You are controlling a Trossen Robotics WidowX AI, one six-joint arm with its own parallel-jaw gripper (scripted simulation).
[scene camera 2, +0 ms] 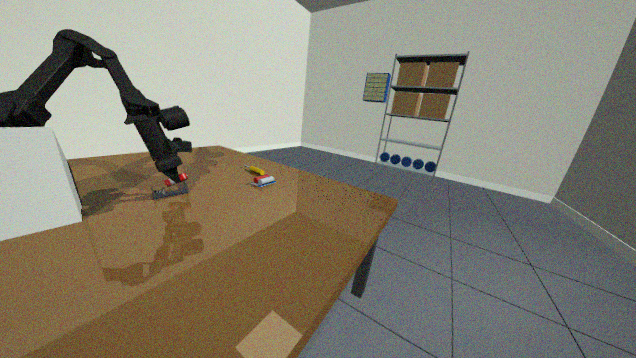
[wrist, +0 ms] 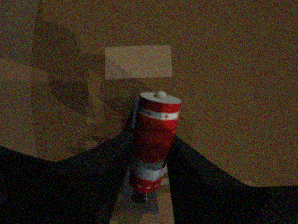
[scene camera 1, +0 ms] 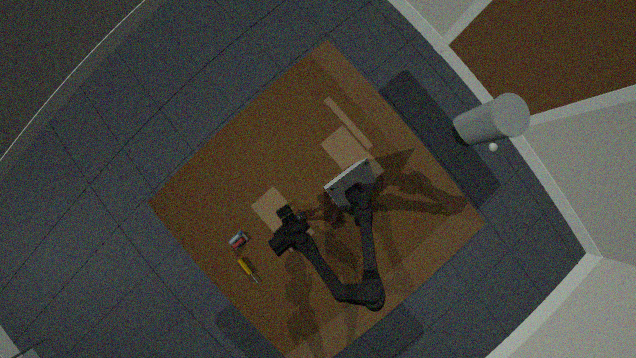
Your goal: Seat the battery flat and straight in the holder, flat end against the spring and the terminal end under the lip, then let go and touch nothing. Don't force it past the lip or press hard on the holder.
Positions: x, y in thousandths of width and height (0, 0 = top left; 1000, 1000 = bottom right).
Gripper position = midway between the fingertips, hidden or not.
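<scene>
My gripper (scene camera 2: 279, 507) holds a battery. The wrist view gives the gripper (wrist: 512, 618) and the battery (wrist: 529, 520).
</scene>
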